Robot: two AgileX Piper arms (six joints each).
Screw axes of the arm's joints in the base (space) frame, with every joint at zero. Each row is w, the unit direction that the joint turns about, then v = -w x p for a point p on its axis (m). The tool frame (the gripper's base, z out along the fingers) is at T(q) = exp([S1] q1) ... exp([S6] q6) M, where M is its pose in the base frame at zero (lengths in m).
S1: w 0 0 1 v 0 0 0
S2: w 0 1 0 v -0.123 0 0
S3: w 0 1 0 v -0.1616 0 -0.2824
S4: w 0.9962 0 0.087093 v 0 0.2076 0
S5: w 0 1 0 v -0.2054 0 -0.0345
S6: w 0.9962 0 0.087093 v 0 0.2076 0
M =
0.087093 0 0.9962 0.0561
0 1 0 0
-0.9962 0 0.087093 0.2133
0 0 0 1
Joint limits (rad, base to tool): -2.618..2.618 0..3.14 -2.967..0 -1.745..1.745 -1.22..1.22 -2.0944..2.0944
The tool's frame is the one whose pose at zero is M.
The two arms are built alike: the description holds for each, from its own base.
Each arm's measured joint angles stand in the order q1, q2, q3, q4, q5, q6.
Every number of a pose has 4 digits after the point.
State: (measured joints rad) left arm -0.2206 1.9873 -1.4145 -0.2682 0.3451 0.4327; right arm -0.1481 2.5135 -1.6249 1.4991 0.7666 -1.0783
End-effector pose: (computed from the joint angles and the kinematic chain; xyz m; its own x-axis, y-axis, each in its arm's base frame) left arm 0.4309 -0.1050 0.2019 -0.6519 0.3285 -0.6835 0.4006 0.9145 0.0575; right arm 0.4878 -0.0092 0.0427 -0.8266 0.4030 -0.3928 -0.0194 0.6772 0.7356
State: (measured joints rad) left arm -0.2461 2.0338 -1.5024 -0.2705 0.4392 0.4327; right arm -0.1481 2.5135 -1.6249 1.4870 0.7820 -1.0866
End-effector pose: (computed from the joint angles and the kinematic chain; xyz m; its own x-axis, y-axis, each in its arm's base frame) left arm 0.4386 -0.1208 0.2015 -0.6698 0.3585 -0.6502 0.4453 0.8947 0.0346; right arm 0.4866 -0.0080 0.0428 -0.8343 0.3823 -0.3972 -0.0389 0.6779 0.7342
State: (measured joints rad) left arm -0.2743 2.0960 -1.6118 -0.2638 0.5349 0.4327; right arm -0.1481 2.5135 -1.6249 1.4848 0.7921 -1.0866
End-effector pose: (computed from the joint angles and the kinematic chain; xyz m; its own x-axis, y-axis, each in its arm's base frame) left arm 0.4488 -0.1388 0.1998 -0.6777 0.3997 -0.6173 0.4942 0.8691 0.0202; right arm 0.4861 -0.0073 0.0432 -0.8376 0.3774 -0.3950 -0.0446 0.6733 0.7381
